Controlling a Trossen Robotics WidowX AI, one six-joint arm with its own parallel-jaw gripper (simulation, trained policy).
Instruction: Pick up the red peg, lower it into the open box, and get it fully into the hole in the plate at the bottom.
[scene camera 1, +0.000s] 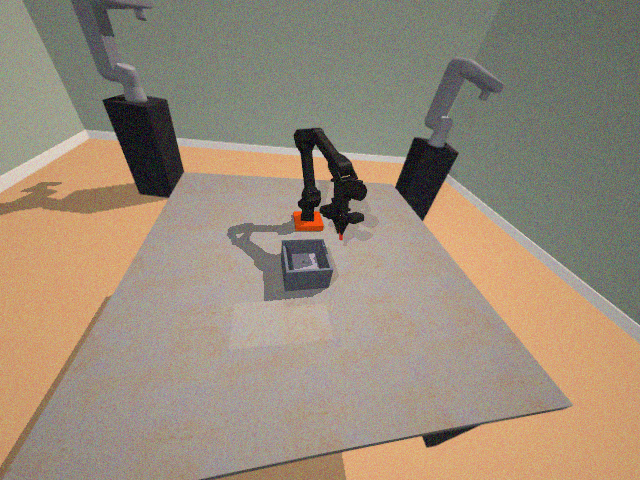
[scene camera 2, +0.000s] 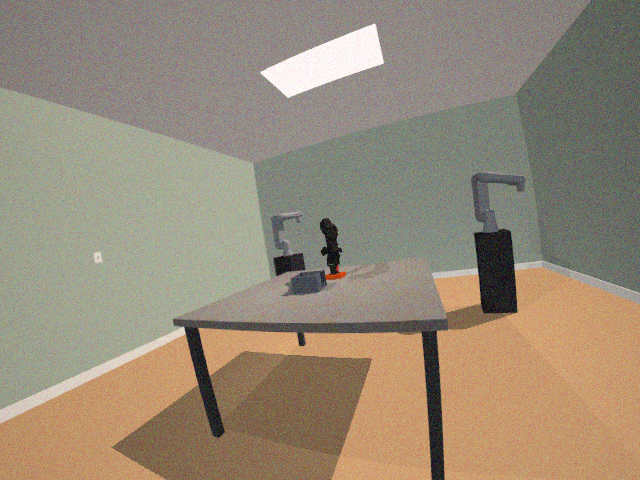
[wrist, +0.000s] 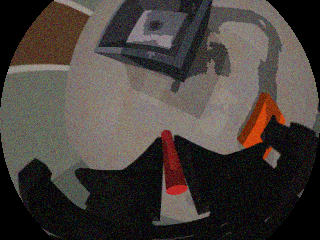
Observation:
I see my gripper (scene camera 1: 340, 233), a red peg (wrist: 175, 183) and a light plate (wrist: 164, 34).
My gripper is seen too in the wrist view (wrist: 167, 139). Scene camera 2 misses the light plate, which is hidden by a grey box.

